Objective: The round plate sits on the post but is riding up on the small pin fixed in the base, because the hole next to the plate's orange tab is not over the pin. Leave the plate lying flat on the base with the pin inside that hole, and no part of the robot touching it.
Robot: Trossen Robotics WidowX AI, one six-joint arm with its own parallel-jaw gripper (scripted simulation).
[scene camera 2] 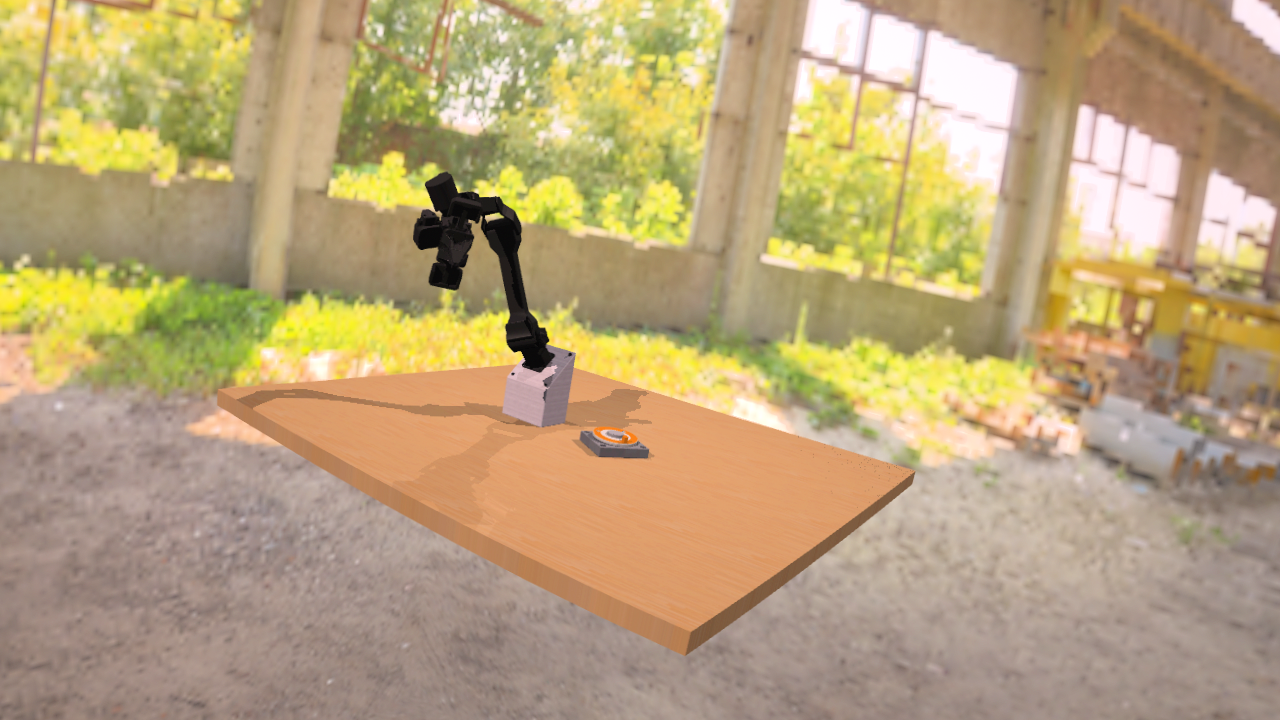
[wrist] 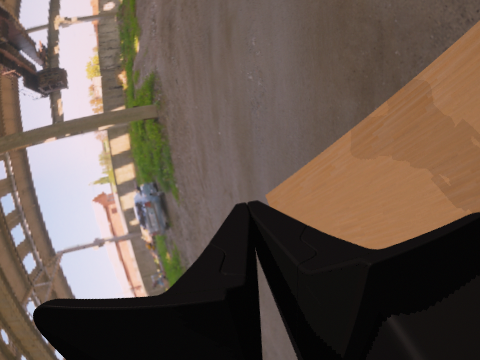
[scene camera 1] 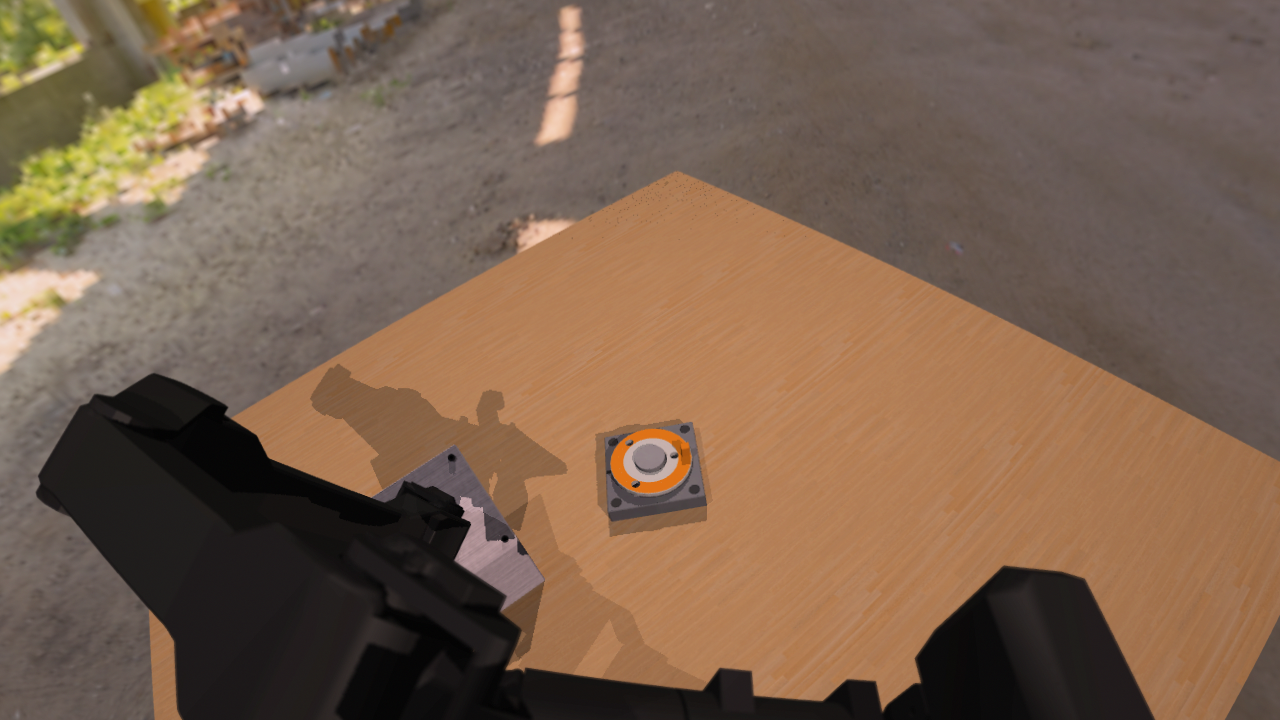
Labels:
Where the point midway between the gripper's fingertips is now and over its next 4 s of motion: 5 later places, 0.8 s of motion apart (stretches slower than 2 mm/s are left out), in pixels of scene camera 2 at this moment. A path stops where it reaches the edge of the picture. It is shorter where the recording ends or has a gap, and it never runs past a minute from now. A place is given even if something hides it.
My gripper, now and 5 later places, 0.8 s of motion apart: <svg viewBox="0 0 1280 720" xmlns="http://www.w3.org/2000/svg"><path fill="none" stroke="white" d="M455 264L578 403L621 419L619 438L628 439L634 438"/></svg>

